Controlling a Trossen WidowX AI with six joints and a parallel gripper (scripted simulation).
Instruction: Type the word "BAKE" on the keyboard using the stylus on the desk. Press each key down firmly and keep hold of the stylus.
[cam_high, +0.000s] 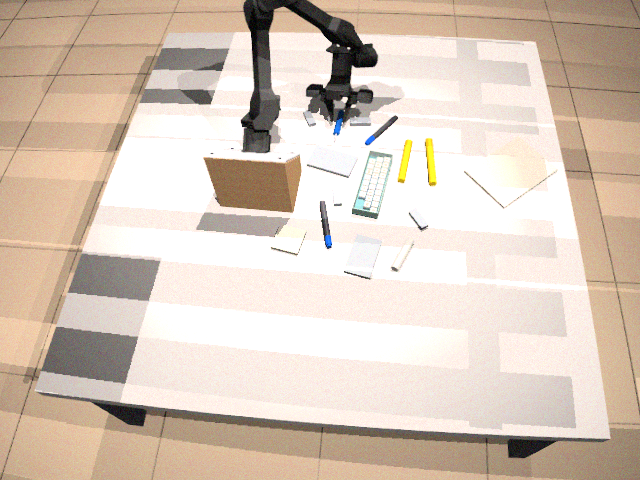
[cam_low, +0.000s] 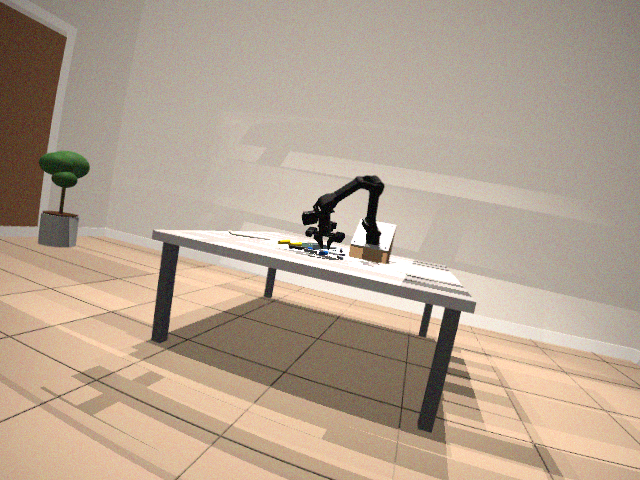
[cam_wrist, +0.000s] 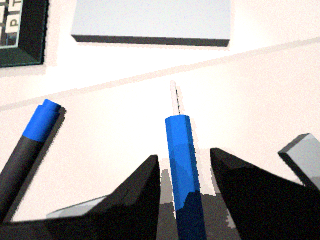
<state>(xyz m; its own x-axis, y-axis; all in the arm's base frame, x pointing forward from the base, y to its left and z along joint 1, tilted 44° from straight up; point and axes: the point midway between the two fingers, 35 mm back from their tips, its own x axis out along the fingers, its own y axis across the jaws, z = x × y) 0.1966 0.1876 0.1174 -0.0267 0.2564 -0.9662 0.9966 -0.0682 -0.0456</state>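
Right now the blue stylus is 20 mm to the right of my gripper tip and 20 mm below it. Also, from my gripper tip: cream pad 400 mm to the right, 90 mm behind, 20 mm below; then grey block 250 mm to the right, 20 mm below, 20 mm ahead; then white cylinder 420 mm to the right, 200 mm ahead, 20 mm below.
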